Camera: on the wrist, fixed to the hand. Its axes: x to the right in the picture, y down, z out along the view.
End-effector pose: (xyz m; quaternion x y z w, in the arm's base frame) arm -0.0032 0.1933 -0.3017 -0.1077 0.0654 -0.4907 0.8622
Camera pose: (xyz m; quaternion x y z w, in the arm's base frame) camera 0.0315 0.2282 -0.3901 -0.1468 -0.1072 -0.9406 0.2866
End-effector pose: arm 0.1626 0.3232 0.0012 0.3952 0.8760 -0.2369 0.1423
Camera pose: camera 0.2175 0.3941 0.0482 -0.3390 0.8858 -0.3169 0.0028
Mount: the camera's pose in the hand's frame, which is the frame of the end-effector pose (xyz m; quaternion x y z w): -0.0117 0.0683 -0.0738 0.0184 -0.0819 -0.6915 0.7175
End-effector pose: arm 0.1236 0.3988 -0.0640 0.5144 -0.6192 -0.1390 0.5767
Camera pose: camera 0.1520 0.4687 0.0035 0.7965 -0.1384 -0.5293 0.2575
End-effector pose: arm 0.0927 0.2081 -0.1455 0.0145 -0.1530 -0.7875 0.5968
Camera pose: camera 0.1751 0.1862 -0.2000 -0.0627 0.1631 0.9761 0.1292
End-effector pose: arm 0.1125 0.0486 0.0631 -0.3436 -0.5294 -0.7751 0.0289
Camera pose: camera 0.1123 -0.0471 0.0962 -0.0566 0.6341 0.5382 0.5523
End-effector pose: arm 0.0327 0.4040 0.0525 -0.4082 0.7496 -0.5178 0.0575
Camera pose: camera -0.0349 0.4746 0.0261 0.8526 -0.2413 0.3916 0.2479
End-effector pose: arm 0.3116 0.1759 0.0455 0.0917 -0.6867 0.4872 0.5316
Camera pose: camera 0.3198 0.2626 -0.0061 0.5903 -0.4639 -0.0129 0.6604
